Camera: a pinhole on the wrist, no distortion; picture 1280 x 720 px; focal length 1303.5 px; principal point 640.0 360.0 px. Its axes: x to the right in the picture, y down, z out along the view. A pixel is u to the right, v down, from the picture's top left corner.
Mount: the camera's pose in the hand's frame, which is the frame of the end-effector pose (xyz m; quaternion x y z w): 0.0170 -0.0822 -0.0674 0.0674 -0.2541 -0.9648 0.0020
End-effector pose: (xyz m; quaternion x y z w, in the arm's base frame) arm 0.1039 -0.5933 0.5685 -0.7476 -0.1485 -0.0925 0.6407
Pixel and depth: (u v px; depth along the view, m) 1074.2 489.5 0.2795
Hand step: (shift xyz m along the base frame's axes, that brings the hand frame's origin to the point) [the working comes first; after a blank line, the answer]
In the camera's frame: 0.0931 0.0278 0.2795

-0.1057 0.1572 -0.0906
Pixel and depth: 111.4 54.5 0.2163
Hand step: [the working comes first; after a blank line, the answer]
In the camera's frame: -0.0877 -0.0507 0.2163

0.0912 0.1023 -0.0581
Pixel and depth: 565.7 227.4 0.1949
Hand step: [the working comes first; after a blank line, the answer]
In the camera's frame: -0.0111 -0.0198 0.1949

0.0086 0.0871 -0.0428
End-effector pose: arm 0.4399 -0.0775 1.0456 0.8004 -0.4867 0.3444 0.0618
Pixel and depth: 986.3 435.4 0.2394
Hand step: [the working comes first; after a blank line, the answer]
In the camera's frame: 0.0636 0.0138 0.2394

0.0281 -0.0131 -0.1563
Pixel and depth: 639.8 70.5 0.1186
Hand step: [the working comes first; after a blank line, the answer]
In the camera's frame: 0.0000 -0.0263 0.1186

0.0123 -0.0106 -0.0149
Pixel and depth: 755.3 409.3 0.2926
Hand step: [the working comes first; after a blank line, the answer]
In the camera's frame: 0.0259 0.0111 0.2926

0.0365 -0.0725 -0.1820
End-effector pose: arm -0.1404 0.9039 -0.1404 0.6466 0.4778 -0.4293 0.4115
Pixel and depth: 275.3 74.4 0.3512
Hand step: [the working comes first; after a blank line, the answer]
In the camera's frame: -0.0983 -0.0769 0.3512

0.1344 -0.2123 -0.1090
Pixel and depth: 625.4 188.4 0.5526
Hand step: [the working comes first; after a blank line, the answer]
In the camera's frame: -0.0062 -0.0727 0.5526

0.1761 -0.4165 -0.0341
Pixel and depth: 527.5 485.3 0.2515
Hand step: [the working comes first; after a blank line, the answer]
In the camera's frame: -0.0217 0.0242 0.2515

-0.0055 -0.1575 -0.0500
